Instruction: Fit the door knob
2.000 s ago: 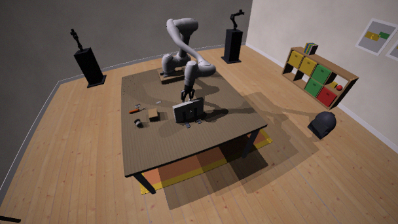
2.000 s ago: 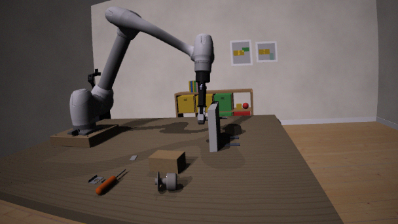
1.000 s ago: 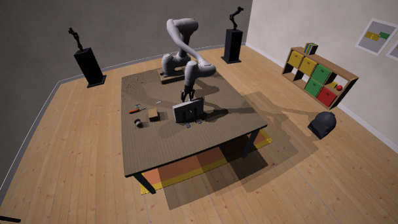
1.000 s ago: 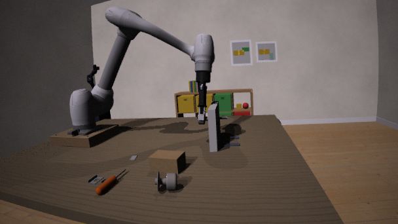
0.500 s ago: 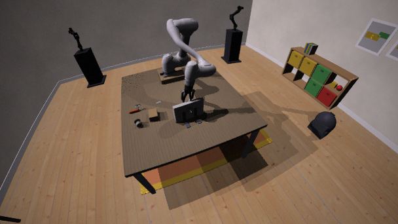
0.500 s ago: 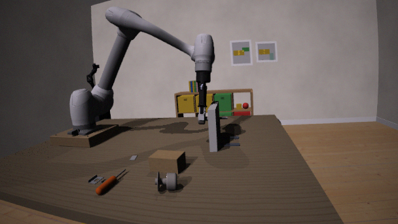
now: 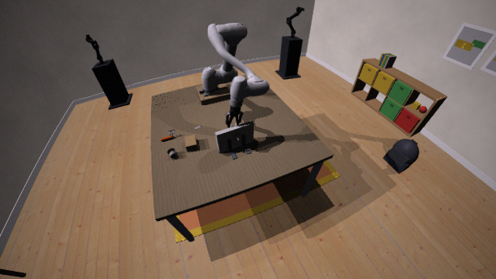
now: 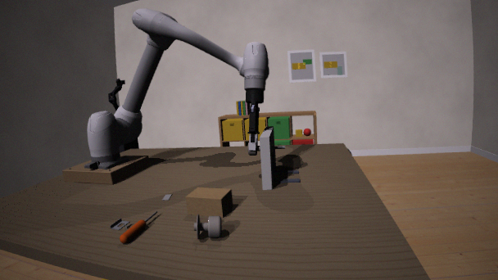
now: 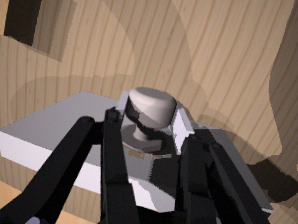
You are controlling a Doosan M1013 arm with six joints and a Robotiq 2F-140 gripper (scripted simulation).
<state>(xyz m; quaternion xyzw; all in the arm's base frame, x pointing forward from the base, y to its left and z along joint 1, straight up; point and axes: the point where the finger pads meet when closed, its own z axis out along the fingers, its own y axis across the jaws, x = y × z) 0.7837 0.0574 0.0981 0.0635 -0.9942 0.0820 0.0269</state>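
My gripper is now 6 cm short of the grey door panel and 4 cm above it. Round my hand: metal plate (27 cm to the right, 27 cm behind, 15 cm below); wooden block (35 cm to the right, 12 cm below, 6 cm behind); screwdriver (52 cm to the right, 21 cm behind, 14 cm below).
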